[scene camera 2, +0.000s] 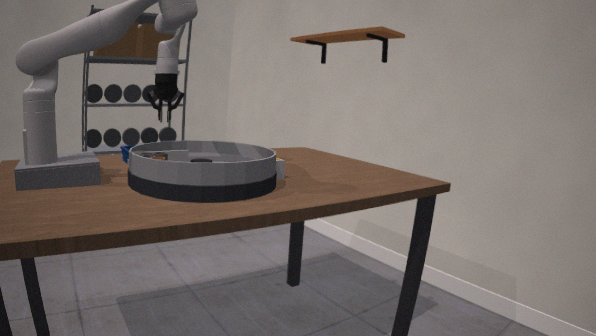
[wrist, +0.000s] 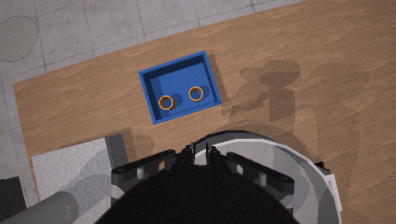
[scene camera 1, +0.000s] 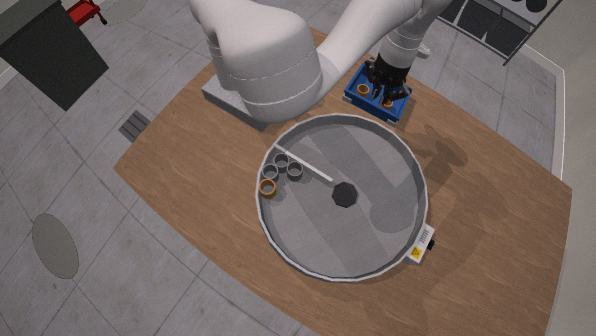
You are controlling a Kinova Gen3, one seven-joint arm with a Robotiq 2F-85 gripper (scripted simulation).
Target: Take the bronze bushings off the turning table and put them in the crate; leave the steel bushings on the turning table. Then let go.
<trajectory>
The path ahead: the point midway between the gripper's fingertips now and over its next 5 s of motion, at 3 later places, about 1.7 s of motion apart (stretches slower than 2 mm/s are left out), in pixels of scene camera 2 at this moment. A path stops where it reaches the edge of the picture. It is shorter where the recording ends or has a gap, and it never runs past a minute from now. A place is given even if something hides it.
My gripper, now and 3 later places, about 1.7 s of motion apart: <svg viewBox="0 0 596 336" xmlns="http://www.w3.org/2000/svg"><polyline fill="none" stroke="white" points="164,122 164,128 160,136 162,147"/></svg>
</trajectory>
